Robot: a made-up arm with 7 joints. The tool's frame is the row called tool.
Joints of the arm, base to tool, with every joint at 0 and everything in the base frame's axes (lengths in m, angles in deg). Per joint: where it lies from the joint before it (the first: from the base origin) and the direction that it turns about. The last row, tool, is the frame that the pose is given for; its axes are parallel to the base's.
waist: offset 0 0 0 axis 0 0.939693 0.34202
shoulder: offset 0 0 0 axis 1 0 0
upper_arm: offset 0 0 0 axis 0 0 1
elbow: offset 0.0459 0 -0.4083 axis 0 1 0
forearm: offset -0.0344 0 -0.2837 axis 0 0 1
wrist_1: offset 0 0 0 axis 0 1 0
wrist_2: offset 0 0 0 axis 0 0 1
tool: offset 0 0 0
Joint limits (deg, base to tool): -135..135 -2.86..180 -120..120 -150..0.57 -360..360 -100..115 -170..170
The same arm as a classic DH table. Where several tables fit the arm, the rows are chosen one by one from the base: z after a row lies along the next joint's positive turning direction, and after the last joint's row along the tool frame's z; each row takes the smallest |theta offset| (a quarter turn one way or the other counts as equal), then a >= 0, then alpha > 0; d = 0 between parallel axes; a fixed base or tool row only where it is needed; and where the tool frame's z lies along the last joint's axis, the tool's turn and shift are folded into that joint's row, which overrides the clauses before.
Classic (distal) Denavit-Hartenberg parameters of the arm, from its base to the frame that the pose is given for. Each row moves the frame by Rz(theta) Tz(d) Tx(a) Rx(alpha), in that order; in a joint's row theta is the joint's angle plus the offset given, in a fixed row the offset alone. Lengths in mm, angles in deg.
base (fixed): a 0, alpha -70, d 0, theta0 0
waist: a 0, alpha 90, d 0, theta0 90
shoulder: a 0, alpha -90, d 0, theta0 70
upper_arm: a 45.9, alpha -90, d -408.3, theta0 -90
elbow: a -34.4, alpha 90, d 0, theta0 0
forearm: a 0, alpha -90, d -283.7, theta0 0
wrist_1: a 0, alpha 90, d 0, theta0 0
wrist_2: a 0, alpha 0, d 0, theta0 0
Joint limits (deg, base to tool): -135..135 -2.86..180 -120..120 -150..0.57 -360..360 -100..115 -170..170

